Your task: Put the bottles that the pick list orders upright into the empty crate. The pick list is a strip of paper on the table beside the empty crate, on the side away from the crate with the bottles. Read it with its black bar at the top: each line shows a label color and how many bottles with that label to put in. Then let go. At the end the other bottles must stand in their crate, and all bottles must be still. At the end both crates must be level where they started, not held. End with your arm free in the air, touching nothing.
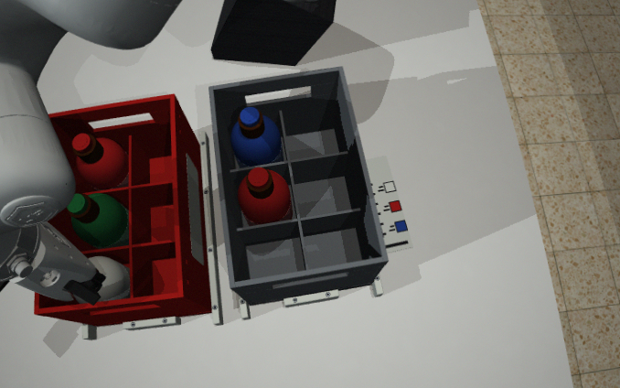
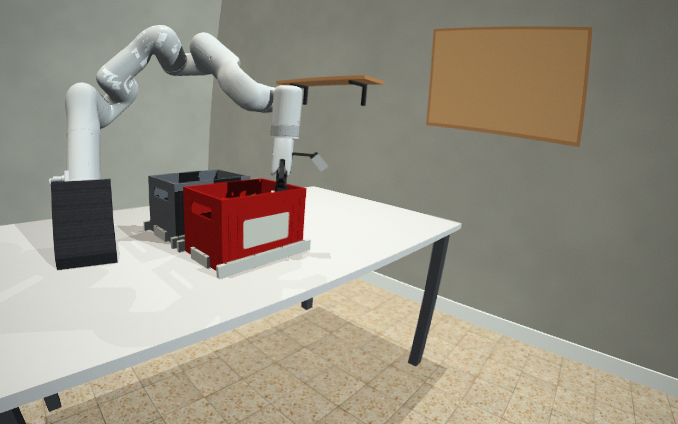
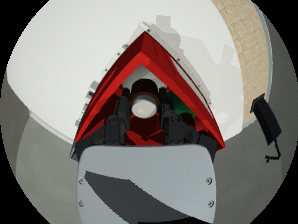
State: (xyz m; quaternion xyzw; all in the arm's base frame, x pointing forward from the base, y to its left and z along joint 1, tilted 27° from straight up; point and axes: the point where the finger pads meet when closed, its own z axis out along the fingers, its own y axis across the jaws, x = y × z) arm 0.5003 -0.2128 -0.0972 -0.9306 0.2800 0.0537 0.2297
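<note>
Now: hand 7 cm above the white-label bottle. Round my hand: grey crate 25 cm to the left, 15 cm behind, 7 cm below; red-label bottle 18 cm behind, 7 cm below, 4 cm to the right; green bottle 9 cm behind, 7 cm below, 2 cm to the right.
</note>
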